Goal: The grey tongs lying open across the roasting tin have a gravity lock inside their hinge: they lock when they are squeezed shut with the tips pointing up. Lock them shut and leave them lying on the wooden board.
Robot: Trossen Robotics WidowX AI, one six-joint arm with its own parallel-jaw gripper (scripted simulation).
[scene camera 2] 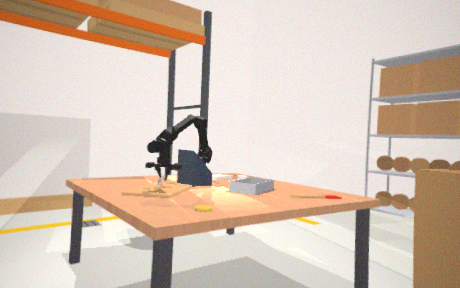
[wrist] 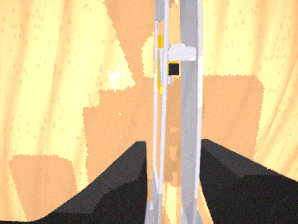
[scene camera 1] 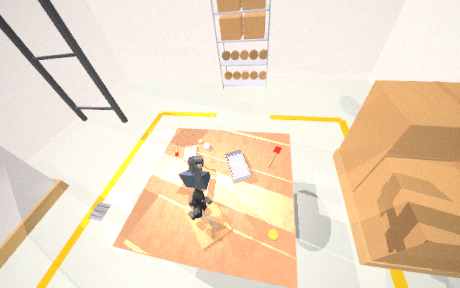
Labels:
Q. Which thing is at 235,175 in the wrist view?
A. My gripper.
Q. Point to a wooden board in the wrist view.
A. At 84,84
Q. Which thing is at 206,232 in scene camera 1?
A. A wooden board.

